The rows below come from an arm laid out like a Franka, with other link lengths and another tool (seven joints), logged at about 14 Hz.
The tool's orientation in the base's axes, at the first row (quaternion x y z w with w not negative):
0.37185 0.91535 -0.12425 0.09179
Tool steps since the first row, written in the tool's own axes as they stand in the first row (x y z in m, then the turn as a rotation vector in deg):
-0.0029 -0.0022 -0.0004 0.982 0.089 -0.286
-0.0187 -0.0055 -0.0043 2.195 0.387 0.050
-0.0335 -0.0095 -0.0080 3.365 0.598 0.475
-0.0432 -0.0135 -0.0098 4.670 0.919 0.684
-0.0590 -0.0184 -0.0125 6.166 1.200 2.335
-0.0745 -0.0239 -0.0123 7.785 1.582 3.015
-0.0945 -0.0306 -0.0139 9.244 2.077 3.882
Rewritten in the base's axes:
0.0005 -0.0033 0.0015 -0.653 0.792 0.002
0.0090 -0.0148 0.0098 -1.275 1.697 -0.681
0.0164 -0.0263 0.0179 -1.921 2.488 -1.424
0.0203 -0.0349 0.0227 -2.602 3.507 -2.014
0.0278 -0.0479 0.0302 -3.336 4.197 -4.020
0.0349 -0.0619 0.0349 -4.160 5.326 -5.151
0.0442 -0.0793 0.0427 -4.777 6.372 -6.435

